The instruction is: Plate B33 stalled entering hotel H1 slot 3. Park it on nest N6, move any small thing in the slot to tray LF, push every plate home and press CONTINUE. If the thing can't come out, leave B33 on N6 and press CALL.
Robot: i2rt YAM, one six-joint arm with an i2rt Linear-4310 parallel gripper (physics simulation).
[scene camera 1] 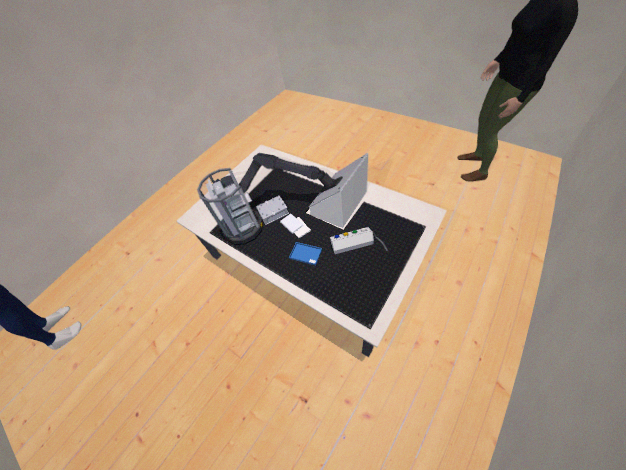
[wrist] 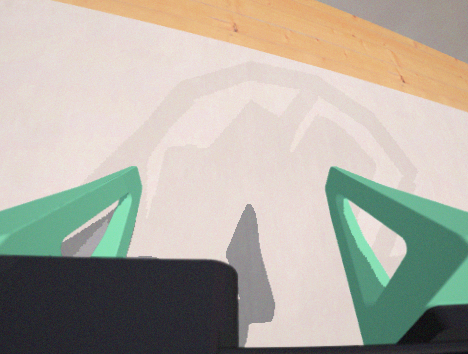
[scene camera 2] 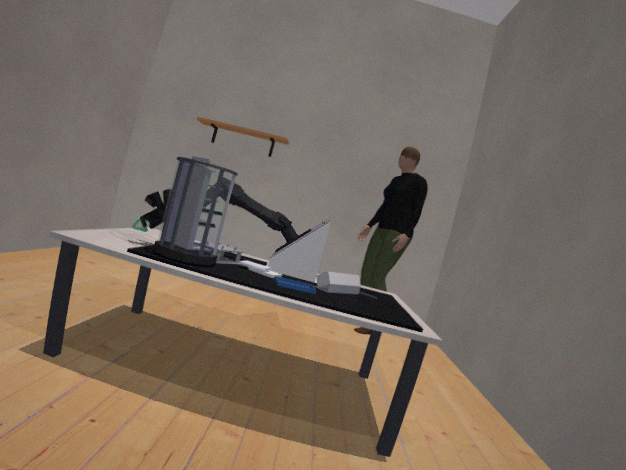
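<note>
My gripper is open, with two green fingers wide apart and no object between them. It hangs low over the white table top behind the round tower, which hides it in scene camera 1. The tower has grey posts and several inner shelves. Plate B33, slot 3, nest N6 and any small thing in the slot cannot be made out. A blue tray lies on the black mat, its label unreadable. A pale button box has blue, yellow and green buttons.
The dark arm reaches from the grey wedge to behind the tower. A grey block and white flat pieces lie between tower and wedge. One person stands beyond the table; another's legs show at left in scene camera 1.
</note>
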